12 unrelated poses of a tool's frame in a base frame.
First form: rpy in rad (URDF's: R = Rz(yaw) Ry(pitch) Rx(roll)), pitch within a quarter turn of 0, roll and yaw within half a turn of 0; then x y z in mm.
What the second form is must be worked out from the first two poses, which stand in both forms.
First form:
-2.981, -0.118, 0.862, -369, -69, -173
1.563, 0.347, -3.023, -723, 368, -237
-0.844, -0.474, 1.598, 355, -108, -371
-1.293, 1.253, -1.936, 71, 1, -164
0.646, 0.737, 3.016, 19, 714, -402
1.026, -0.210, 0.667, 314, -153, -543
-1.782, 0.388, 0.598, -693, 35, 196
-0.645, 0.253, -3.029, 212, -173, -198
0.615, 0.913, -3.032, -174, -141, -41
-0.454, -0.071, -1.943, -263, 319, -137
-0.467, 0.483, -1.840, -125, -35, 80
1.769, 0.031, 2.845, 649, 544, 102
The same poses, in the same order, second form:
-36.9, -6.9, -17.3, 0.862, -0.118, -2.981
-72.3, 36.8, -23.7, -3.023, 0.347, 1.563
35.5, -10.8, -37.1, 1.598, -0.474, -0.844
7.1, 0.1, -16.4, -1.936, 1.253, -1.293
1.9, 71.4, -40.2, 3.016, 0.737, 0.646
31.4, -15.3, -54.3, 0.667, -0.210, 1.026
-69.3, 3.5, 19.6, 0.598, 0.388, -1.782
21.2, -17.3, -19.8, -3.029, 0.253, -0.645
-17.4, -14.1, -4.1, -3.032, 0.913, 0.615
-26.3, 31.9, -13.7, -1.943, -0.071, -0.454
-12.5, -3.5, 8.0, -1.840, 0.483, -0.467
64.9, 54.4, 10.2, 2.845, 0.031, 1.769

